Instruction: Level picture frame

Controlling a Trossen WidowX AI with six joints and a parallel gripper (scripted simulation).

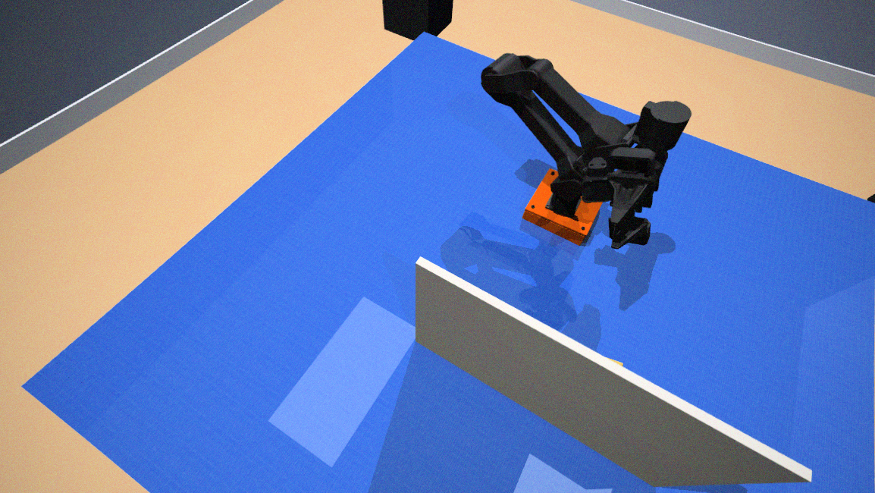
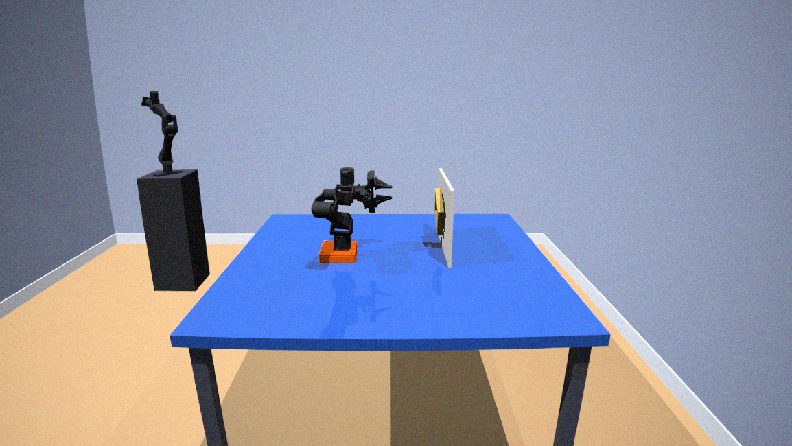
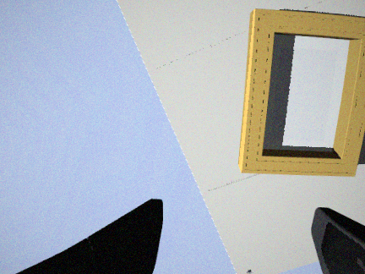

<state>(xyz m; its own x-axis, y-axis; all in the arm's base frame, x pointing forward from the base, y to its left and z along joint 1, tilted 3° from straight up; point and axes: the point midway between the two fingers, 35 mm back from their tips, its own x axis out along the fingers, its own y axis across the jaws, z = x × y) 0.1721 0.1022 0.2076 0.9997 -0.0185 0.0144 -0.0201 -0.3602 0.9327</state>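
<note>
Now: the picture frame 21 cm ahead of my gripper tip, 9 cm below it and 2 cm to the left of it. Round my gripper tip: wall panel: 22 cm ahead, 10 cm below, 1 cm to the left.
</note>
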